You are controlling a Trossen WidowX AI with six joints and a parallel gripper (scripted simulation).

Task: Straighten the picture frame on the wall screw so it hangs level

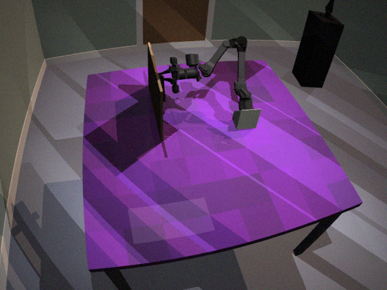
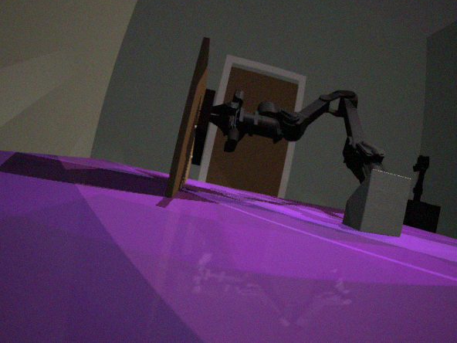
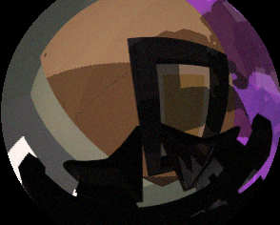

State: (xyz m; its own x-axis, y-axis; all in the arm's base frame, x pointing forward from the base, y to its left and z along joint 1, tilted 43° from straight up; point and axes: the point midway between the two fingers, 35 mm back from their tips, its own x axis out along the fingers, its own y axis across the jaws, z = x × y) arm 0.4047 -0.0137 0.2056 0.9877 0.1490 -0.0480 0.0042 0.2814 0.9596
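My gripper tip is 2 cm to the right of the dark picture frame and 5 cm above it. Round my gripper tip: wooden wall panel: 1 cm ahead, 2 cm to the left, 6 cm below.
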